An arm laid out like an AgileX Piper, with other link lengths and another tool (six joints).
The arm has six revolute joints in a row. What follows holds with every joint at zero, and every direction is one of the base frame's.
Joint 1 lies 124.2 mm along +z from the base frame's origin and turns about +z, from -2.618 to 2.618 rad.
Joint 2 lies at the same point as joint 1 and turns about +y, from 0 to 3.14 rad.
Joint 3 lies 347.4 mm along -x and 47.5 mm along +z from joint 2 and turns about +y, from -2.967 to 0 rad.
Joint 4 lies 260.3 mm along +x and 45.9 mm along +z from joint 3 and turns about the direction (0.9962, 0, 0.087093), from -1.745 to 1.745 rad.
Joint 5 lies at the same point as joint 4 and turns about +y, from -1.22 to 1.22 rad.
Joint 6 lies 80.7 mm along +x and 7.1 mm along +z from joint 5 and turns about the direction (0.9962, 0, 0.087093), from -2.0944 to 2.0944 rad.
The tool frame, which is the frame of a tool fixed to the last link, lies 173 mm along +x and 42 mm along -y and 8.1 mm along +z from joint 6; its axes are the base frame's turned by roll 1.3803, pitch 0.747 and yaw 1.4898 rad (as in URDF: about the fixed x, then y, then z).
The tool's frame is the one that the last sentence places.
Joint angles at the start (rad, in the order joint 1, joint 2, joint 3, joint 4, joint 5, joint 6):
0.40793 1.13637 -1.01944 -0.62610 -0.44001 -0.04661
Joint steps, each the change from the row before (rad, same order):
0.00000 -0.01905 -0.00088 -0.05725 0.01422 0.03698
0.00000 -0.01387 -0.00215 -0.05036 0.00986 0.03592
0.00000 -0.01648 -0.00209 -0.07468 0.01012 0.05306
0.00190 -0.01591 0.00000 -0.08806 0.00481 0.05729
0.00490 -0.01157 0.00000 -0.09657 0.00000 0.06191
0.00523 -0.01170 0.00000 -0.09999 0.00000 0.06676
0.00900 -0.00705 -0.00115 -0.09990 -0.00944 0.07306
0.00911 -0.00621 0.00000 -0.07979 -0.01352 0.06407
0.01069 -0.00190 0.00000 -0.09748 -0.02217 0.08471
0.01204 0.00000 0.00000 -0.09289 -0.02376 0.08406
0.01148 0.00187 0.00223 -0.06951 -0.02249 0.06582
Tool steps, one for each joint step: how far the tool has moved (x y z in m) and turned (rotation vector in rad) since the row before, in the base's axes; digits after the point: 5 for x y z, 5 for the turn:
-0.00754 0.00041 0.00238 -0.02198 -0.00863 0.00411
-0.00575 0.00066 0.00188 -0.01653 -0.00604 0.00476
-0.00715 0.00173 0.00123 -0.02538 -0.00720 0.00774
-0.00793 0.00370 -0.00019 -0.03443 -0.01036 0.01192
-0.00728 0.00609 -0.00218 -0.04003 -0.00876 0.01720
-0.00702 0.00565 -0.00308 -0.04023 -0.00601 0.01609
-0.00709 0.00830 -0.00416 -0.03688 -0.00117 0.02727
-0.00689 0.00756 -0.00399 -0.02645 0.00296 0.02881
-0.00669 0.01039 -0.00788 -0.03244 0.01473 0.03923
-0.00631 0.01040 -0.00941 -0.03228 0.02103 0.03971
-0.00515 0.00908 -0.00970 -0.02642 0.02346 0.03517

